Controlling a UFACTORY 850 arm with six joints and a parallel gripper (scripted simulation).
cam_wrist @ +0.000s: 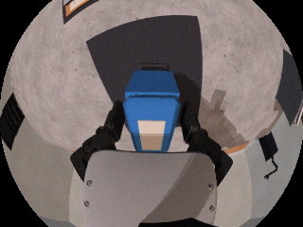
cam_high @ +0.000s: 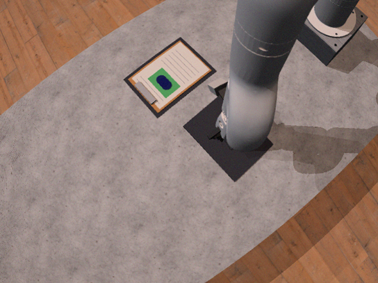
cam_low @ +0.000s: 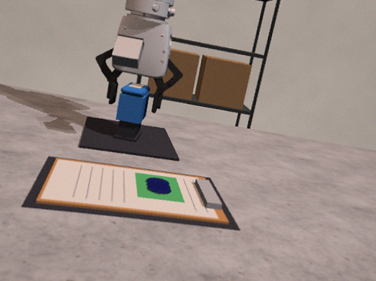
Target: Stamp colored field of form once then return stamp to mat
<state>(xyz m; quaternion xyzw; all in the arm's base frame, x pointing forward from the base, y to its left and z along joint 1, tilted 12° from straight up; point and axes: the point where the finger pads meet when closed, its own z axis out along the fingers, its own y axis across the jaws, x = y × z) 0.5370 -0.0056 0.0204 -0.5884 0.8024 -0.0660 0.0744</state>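
My hand is 20 mm above the stamp. Round my hand: form: 20 mm behind, 270 mm to the right, 70 mm below; then stamp base: 50 mm below; then black mat: 70 mm below.
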